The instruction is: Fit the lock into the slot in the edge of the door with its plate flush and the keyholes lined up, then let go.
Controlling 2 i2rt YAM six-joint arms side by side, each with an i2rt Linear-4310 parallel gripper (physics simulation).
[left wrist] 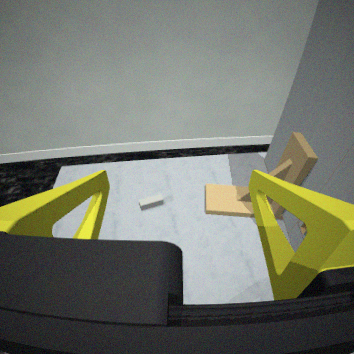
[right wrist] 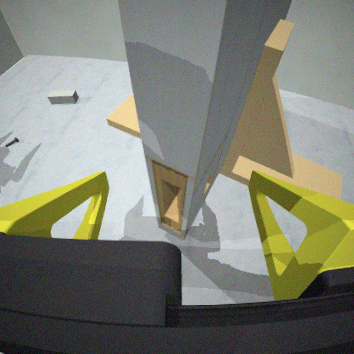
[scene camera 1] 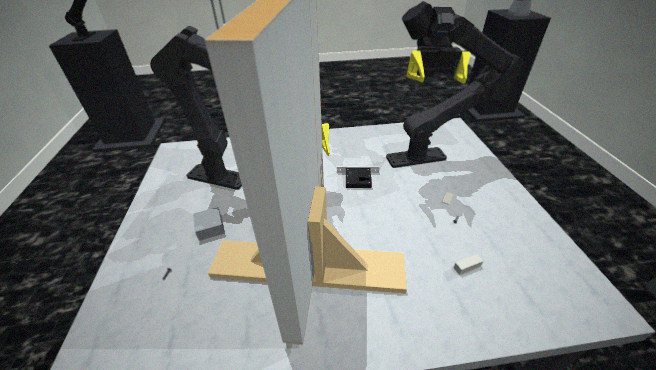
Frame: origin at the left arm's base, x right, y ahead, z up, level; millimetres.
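Seen in the pictures: left gripper, fingertip midpoint: (left wrist: 178, 177) (scene camera 1: 444, 80); right gripper, fingertip midpoint: (right wrist: 178, 178); left arm's base, link origin: (scene camera 1: 416, 158); right arm's base, link origin: (scene camera 1: 217, 177).
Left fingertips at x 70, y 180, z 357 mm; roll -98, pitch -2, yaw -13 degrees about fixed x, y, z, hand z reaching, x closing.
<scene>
Offsets run from my left fingertips to a thing's middle. "spot": to the spot under its first point.
The lock, a black case @(dy -111, dx +159, dz -346 mm) (scene camera 1: 358, 178) with a metal plate along its back side, lies flat on the table right of the door in scene camera 1. The grey door @(dy +183, dx +368, dz -59 mm) (scene camera 1: 285, 125) (left wrist: 325, 100) (right wrist: 170, 95) stands upright. The wood-lined slot @(spot: dy +23, dx +307, dz -267 mm) (right wrist: 170, 197) in its narrow edge is empty, and a keyhole opening @(spot: dy +60, dx +349, dz -296 mm) (right wrist: 207, 187) shows on its face. My right gripper (right wrist: 178, 178) is open and empty, facing the slotted edge; in scene camera 1 the door hides most of it, and one yellow finger (scene camera 1: 326, 139) shows. My left gripper (scene camera 1: 440, 80) (left wrist: 178, 177) is open and empty, high above the table.
A wooden stand (scene camera 1: 385, 272) (left wrist: 220, 200) (right wrist: 317, 175) braces the door on both sides. A grey box @(dy -3, dx +612, dz -339 mm) (scene camera 1: 208, 224) and a screw @(dy +131, dx +705, dz -353 mm) (scene camera 1: 167, 273) lie left; a white block @(dy +266, dx -7, dz -346 mm) (scene camera 1: 468, 263) (left wrist: 151, 201) (right wrist: 63, 97), a beige piece @(dy +32, dx -78, dz -356 mm) (scene camera 1: 448, 198) and another screw @(dy +119, dx -58, dz -353 mm) (scene camera 1: 455, 219) (right wrist: 12, 142) lie right.
</scene>
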